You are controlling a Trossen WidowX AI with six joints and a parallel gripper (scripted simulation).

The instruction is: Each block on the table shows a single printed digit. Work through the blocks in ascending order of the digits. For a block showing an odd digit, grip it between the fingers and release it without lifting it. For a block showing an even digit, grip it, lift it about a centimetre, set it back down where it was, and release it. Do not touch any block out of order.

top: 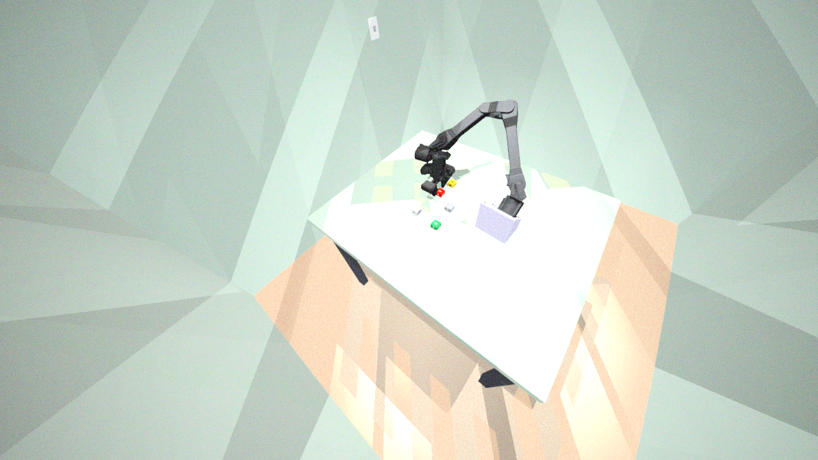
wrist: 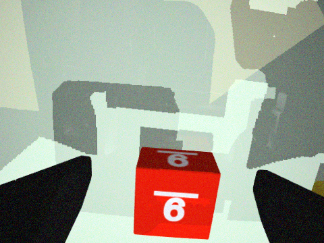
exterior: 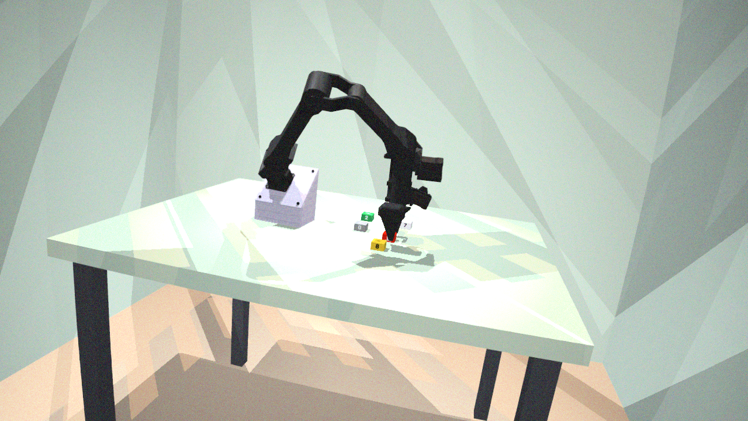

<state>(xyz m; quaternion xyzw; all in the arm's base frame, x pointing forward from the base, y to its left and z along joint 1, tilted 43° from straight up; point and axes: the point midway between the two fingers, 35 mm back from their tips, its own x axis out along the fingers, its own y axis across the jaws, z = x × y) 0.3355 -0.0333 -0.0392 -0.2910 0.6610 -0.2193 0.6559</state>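
The red block is 10 mm behind my gripper tip. The rest, counted from my gripper tip: white block marked 7 (150 mm to the left); yellow block (10 mm behind, 90 mm to the right); grey block marked 0 (100 mm behind, 40 mm to the left).
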